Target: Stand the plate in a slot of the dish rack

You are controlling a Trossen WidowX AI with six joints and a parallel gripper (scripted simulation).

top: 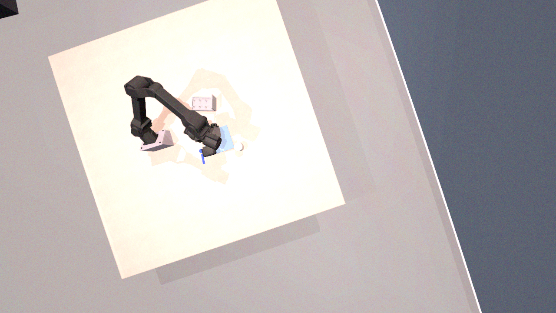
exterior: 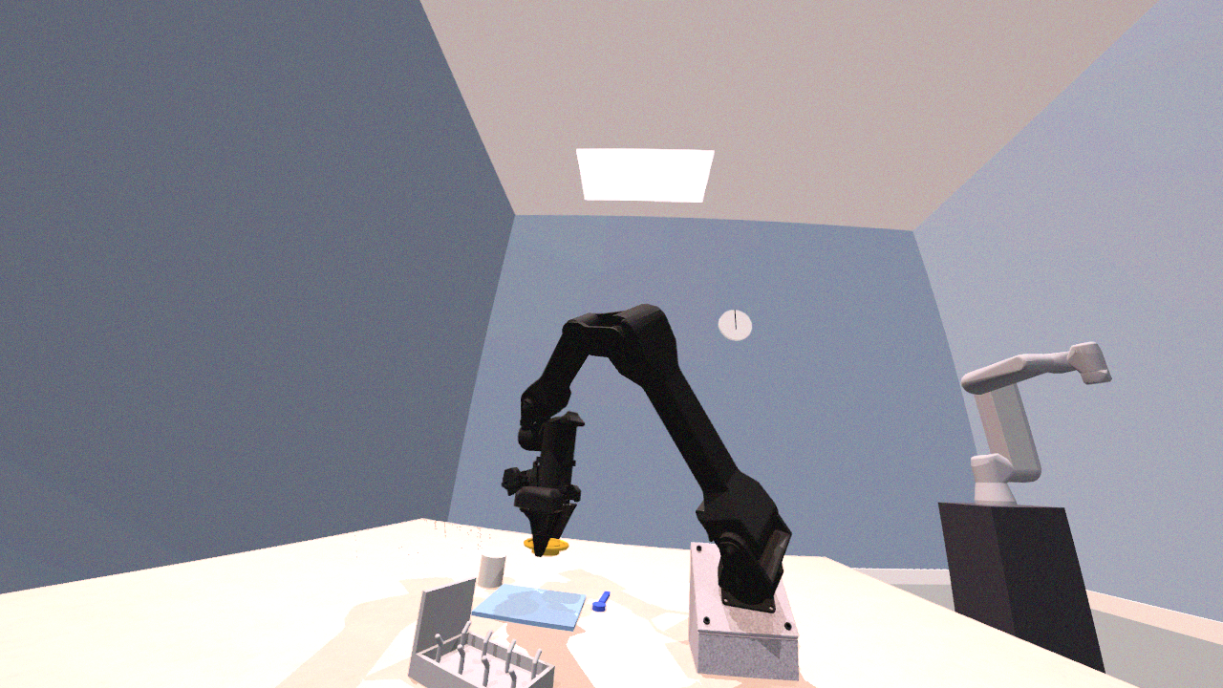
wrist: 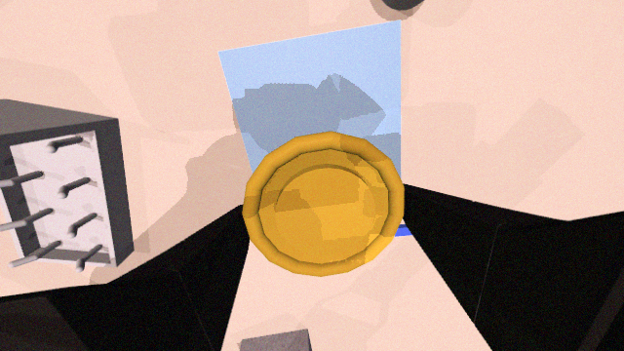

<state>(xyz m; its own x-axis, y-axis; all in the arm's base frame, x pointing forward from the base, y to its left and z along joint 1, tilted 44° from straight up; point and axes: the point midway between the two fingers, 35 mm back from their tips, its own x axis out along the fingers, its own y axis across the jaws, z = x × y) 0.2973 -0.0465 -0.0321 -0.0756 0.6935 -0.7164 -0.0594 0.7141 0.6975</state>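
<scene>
Right now the grey dish rack is 10 mm behind my gripper tip, 200 mm to the left of it and 60 mm below it. Also, from my gripper tip: light blue mat (10 mm ahead, 10 mm to the right, 80 mm below); blue spoon (90 mm behind, 70 mm to the right, 80 mm below); yellow plate (10 mm above).
</scene>
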